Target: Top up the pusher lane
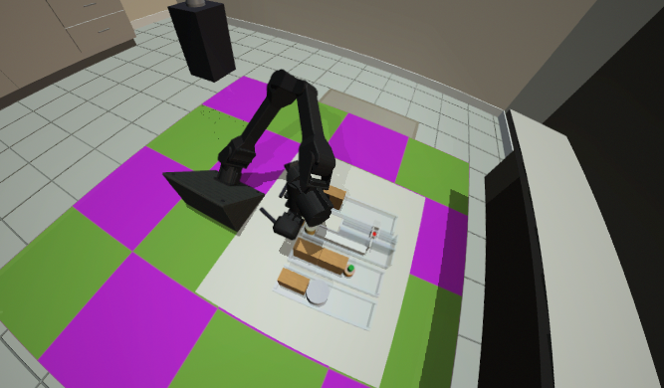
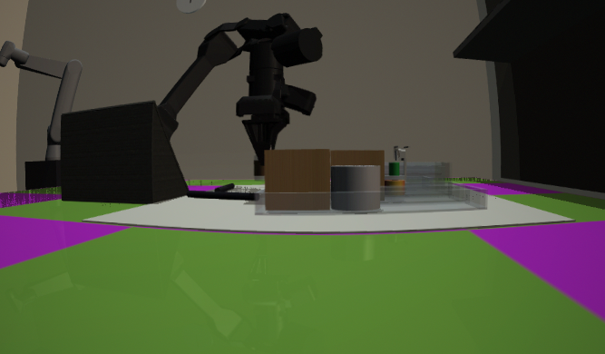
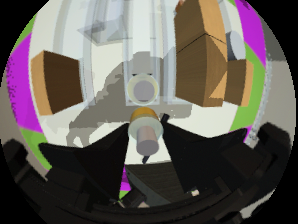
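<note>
The sprung lane lies 19 cm ahead of my gripper tip, 4 cm to the left of it and 3 cm below it. Round my gripper tip: red mark: 22 cm ahead, 5 cm to the left, 2 cm above; grey cylinder: 16 cm to the right, 14 cm ahead, 2 cm below.
</note>
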